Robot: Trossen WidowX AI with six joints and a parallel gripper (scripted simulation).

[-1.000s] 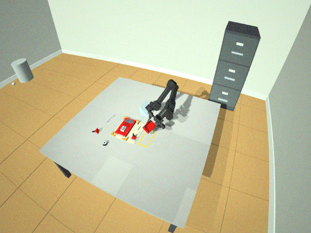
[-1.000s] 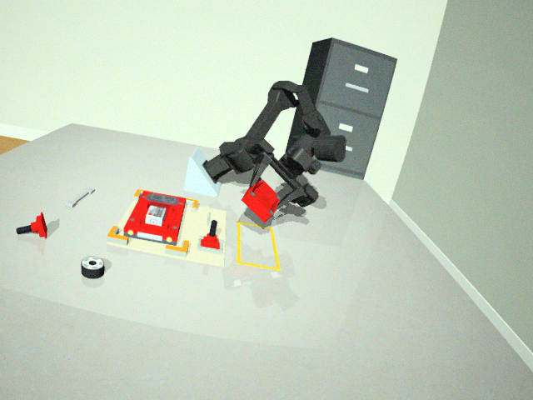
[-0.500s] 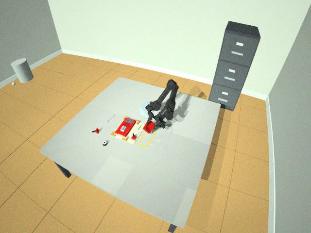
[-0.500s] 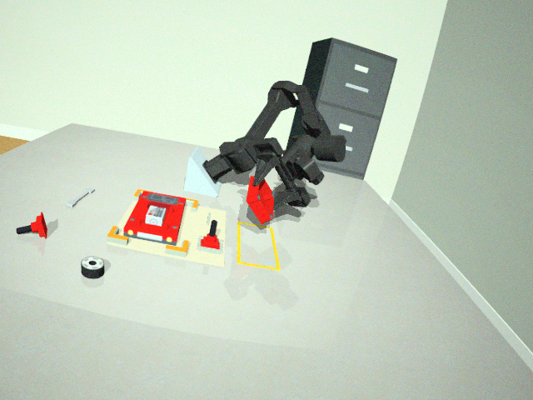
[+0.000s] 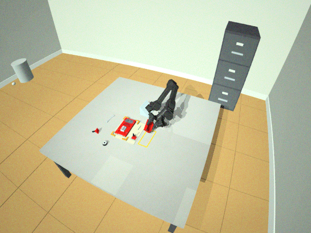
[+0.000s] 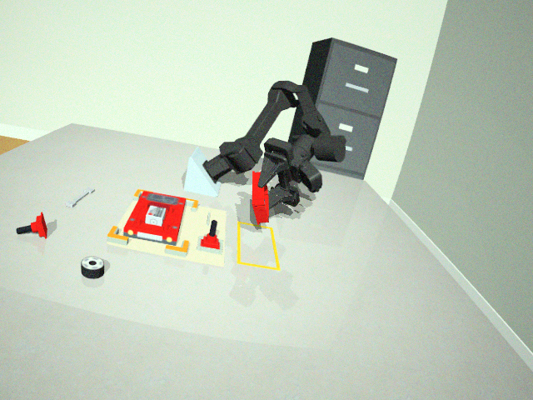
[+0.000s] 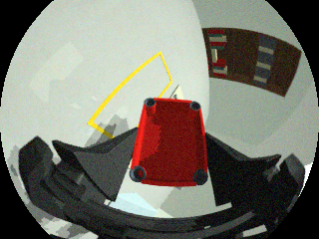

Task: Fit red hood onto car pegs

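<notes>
The red hood is 1 cm to the right of my gripper tip. Round my gripper tip: black post (11 cm ahead, 8 cm to the right, 5 cm below); black wheel (29 cm ahead, 26 cm to the right, 8 cm below); white engine block (9 cm ahead, 20 cm to the right, 6 cm below).
</notes>
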